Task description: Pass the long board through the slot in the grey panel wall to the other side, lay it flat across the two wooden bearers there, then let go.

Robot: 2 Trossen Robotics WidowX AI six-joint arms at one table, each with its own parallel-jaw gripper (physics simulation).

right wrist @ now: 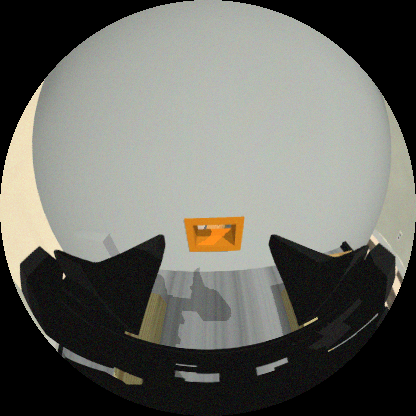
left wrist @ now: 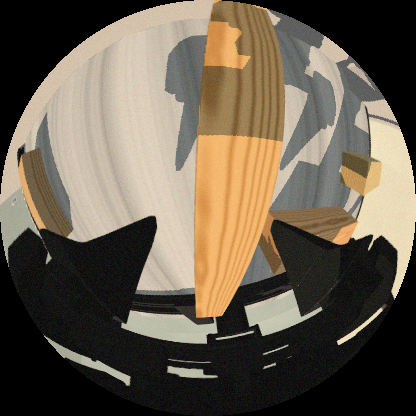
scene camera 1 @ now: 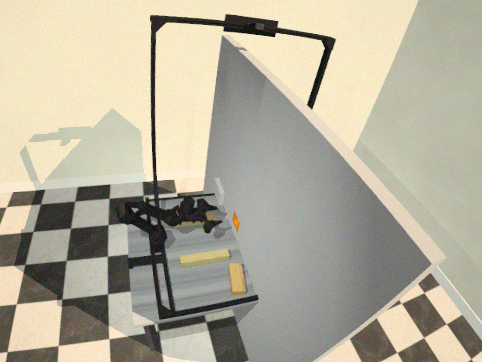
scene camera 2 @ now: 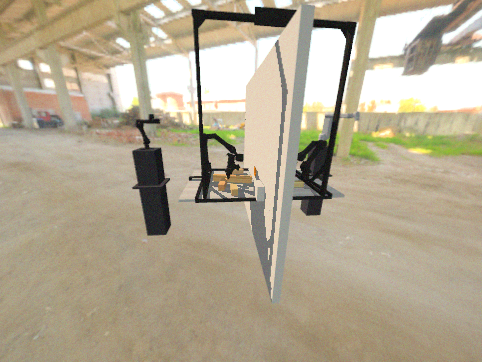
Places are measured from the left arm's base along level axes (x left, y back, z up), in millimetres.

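Where they show: left gripper, fingertip midpoint: [left wrist: 216, 224] [scene camera 2: 229, 178]; right gripper, fingertip midpoint: [right wrist: 218, 241] [scene camera 1: 220, 214]; right arm's base, link origin: [scene camera 1: 157, 247] [scene camera 2: 304, 178].
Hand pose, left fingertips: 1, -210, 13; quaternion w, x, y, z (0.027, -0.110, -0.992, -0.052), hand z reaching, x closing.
Observation:
Things, the pixels of their top centre, and the offset from my left fingertips, as dx, dy, dz. "spot": a spot on its surface instead.
- long board, top centre: [left wrist: 235, 205] [scene camera 2: 232, 175] -8, -28, +27
- orange-framed slot, surface spot: [right wrist: 189, 235] spot: -86, -274, +72
- wooden block, top centre: [scene camera 1: 237, 276] +253, -346, +6
- strip, top centre: [left wrist: 30, 206] +248, -75, +12
The long board [scene camera 2: 235, 178] [left wrist: 235, 200] lies on the wall's left side in scene camera 2; whether its far end meets the slot cannot be told. My left gripper [scene camera 2: 229, 176] [left wrist: 216, 224] is open and empty over the board, which runs between its fingertips in the left wrist view. The grey panel wall [scene camera 1: 310, 200] [scene camera 2: 267, 110] [right wrist: 210, 125] has an orange-framed slot [scene camera 1: 236, 221] [scene camera 2: 255, 171] [right wrist: 189, 235]. My right gripper [scene camera 1: 218, 215] [right wrist: 218, 241] is open and empty, facing the slot. On its side lie two bearers: one [scene camera 1: 210, 216] [right wrist: 152, 320] partly hidden, one [scene camera 1: 204, 258] [right wrist: 290, 311] nearer scene camera 1.
A wooden block [scene camera 1: 237, 278] lies beside the wall on the right arm's side. On the left arm's side are several wooden pieces: a block [left wrist: 320, 220] by the right finger, a small one [left wrist: 368, 175] farther right and a strip [left wrist: 46, 195] at the left.

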